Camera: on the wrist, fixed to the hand. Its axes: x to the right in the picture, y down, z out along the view.
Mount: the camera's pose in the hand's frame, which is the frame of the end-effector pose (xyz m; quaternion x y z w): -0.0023 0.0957 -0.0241 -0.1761 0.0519 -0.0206 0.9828
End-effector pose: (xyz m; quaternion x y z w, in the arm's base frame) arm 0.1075 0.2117 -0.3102 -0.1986 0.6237 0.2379 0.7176
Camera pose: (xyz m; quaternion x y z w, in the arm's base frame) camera 0.0316 0.2748 -0.3103 -0.3467 0.6042 0.3185 0.6428
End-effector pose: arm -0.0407 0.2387 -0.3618 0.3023 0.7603 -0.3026 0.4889
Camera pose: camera 0.0189 0.3172 -0.3672 0.2110 0.8321 -0.1579 0.4880
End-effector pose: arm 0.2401 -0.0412 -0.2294 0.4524 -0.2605 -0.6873 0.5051
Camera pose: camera 0.3055 -0.0706 -0.1615 0.3967 -0.0994 -0.7083 0.5754
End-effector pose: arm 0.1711 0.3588 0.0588 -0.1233 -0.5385 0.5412 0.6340
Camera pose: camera 0.1382 0.4039 -0.0226 -0.2498 -0.5942 0.4176 0.6405
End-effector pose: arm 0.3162 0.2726 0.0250 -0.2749 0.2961 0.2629 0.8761
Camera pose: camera 0.2459 0.3246 -0.0209 -0.4442 0.2845 0.2782 0.8027
